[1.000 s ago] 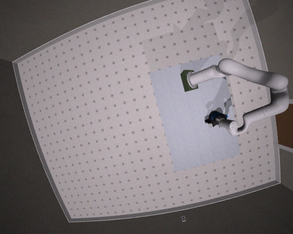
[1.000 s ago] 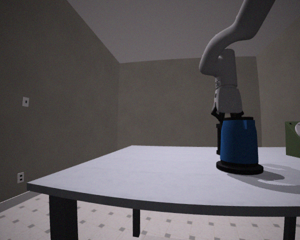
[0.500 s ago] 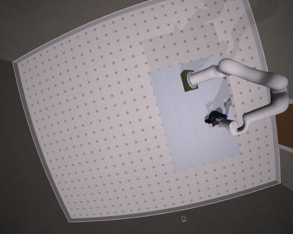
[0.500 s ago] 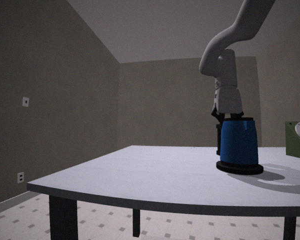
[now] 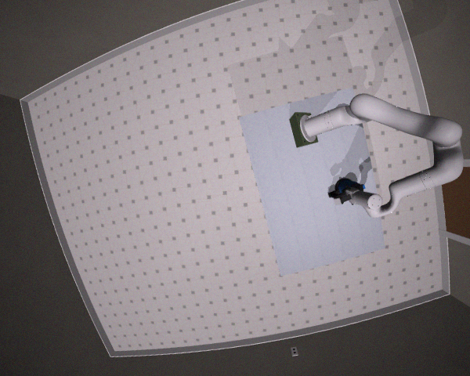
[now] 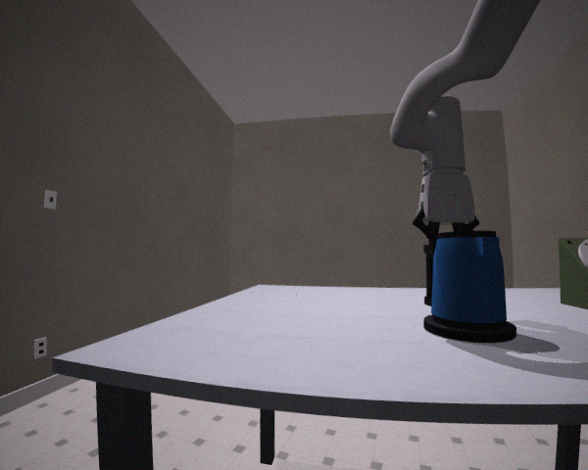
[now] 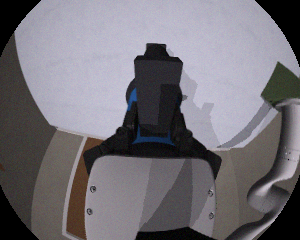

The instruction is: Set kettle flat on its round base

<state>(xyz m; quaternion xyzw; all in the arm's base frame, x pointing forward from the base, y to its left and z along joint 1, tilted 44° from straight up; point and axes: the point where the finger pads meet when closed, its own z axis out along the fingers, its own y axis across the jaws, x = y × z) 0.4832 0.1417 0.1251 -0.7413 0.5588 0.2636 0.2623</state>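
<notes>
Now: the blue kettle 10 mm behind my hand, 30 mm to the left of it and 50 mm below it. Round my hand: black round base (20 mm behind, 70 mm to the left, 140 mm below).
</notes>
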